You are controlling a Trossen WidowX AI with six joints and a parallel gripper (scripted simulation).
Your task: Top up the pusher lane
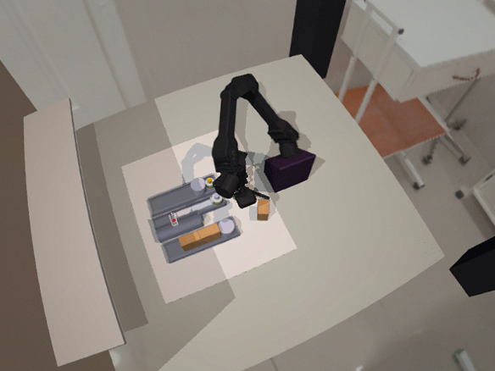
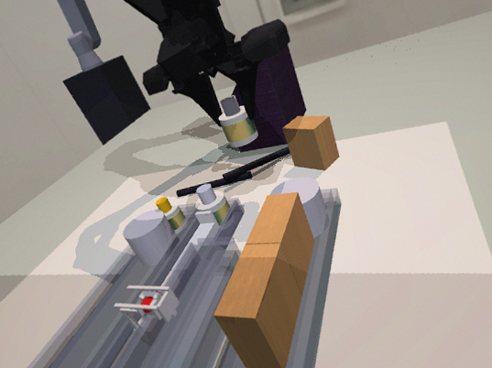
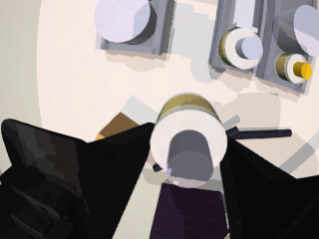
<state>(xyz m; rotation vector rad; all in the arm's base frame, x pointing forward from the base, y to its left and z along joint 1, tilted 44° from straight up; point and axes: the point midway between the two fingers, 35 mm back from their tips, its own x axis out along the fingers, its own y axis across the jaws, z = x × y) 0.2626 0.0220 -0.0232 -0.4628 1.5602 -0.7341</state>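
My gripper tip is now 130 mm short of the white mat, 120 mm above it and 80 mm to the left of it. From my gripper tip the other things lie so: white pusher plate (170 mm ahead, 70 mm below, 40 mm to the right); wooden block (90 mm below, 80 mm to the left, 60 mm behind); clear lane tray (220 mm ahead, 100 mm below, 60 mm to the right).
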